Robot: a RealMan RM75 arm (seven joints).
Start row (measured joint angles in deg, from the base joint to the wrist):
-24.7, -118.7, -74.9, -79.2, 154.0, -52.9, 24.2
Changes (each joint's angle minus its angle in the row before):
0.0, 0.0, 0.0, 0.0, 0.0, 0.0, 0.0
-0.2, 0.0, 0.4, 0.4, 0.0, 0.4, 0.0
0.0, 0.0, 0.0, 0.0, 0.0, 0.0, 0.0
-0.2, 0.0, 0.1, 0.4, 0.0, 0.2, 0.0
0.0, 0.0, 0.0, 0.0, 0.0, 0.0, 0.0
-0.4, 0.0, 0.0, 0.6, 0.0, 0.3, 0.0
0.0, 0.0, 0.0, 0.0, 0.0, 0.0, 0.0
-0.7, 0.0, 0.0, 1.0, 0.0, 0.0, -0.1
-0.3, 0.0, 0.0, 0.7, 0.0, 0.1, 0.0
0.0, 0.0, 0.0, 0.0, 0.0, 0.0, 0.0
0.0, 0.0, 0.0, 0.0, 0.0, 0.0, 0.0
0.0, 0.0, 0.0, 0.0, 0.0, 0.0, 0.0
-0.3, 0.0, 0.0, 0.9, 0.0, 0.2, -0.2
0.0, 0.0, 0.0, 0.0, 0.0, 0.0, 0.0
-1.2, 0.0, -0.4, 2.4, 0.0, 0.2, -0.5
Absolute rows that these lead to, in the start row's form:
-24.7, -118.7, -74.9, -79.2, 154.0, -52.9, 24.2
-24.9, -118.7, -74.5, -78.8, 154.0, -52.5, 24.2
-24.9, -118.7, -74.5, -78.8, 154.0, -52.5, 24.2
-25.1, -118.7, -74.4, -78.4, 154.0, -52.3, 24.2
-25.1, -118.7, -74.4, -78.4, 154.0, -52.3, 24.2
-25.5, -118.7, -74.4, -77.8, 154.0, -52.0, 24.2
-25.5, -118.7, -74.4, -77.8, 154.0, -52.0, 24.2
-26.2, -118.7, -74.4, -76.8, 154.0, -52.0, 24.1
-26.5, -118.7, -74.4, -76.1, 154.0, -51.9, 24.1
-26.5, -118.7, -74.4, -76.1, 154.0, -51.9, 24.1
-26.5, -118.7, -74.4, -76.1, 154.0, -51.9, 24.1
-26.5, -118.7, -74.4, -76.1, 154.0, -51.9, 24.1
-26.8, -118.7, -74.4, -75.2, 154.0, -51.7, 23.9
-26.8, -118.7, -74.4, -75.2, 154.0, -51.7, 23.9
-28.0, -118.7, -74.8, -72.8, 154.0, -51.5, 23.4

